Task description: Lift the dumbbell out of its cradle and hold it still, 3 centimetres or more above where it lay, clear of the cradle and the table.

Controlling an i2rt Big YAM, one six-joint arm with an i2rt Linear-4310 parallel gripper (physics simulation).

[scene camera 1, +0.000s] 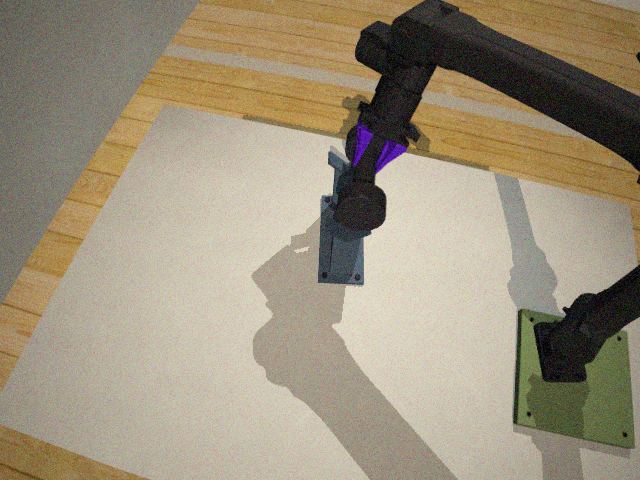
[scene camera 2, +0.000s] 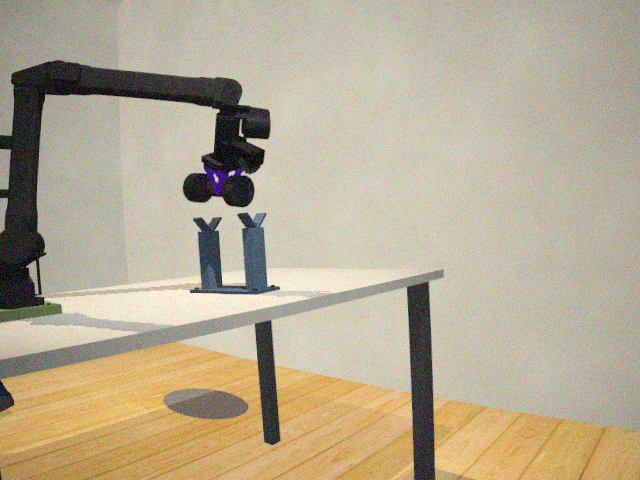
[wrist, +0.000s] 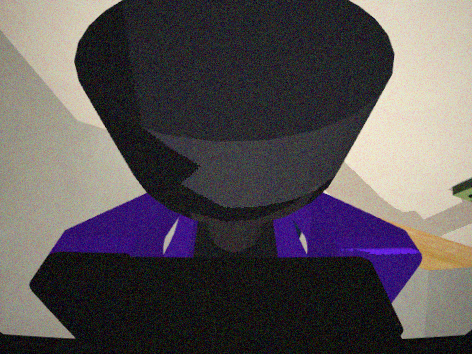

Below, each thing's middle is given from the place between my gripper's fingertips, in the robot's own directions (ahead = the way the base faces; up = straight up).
Now: the dumbbell (scene camera 1: 361, 206) 20 mm to the left of my hand and 10 mm above it. Also, from my hand: blue-grey cradle (scene camera 1: 341, 252): 20 mm ahead, 160 mm below.
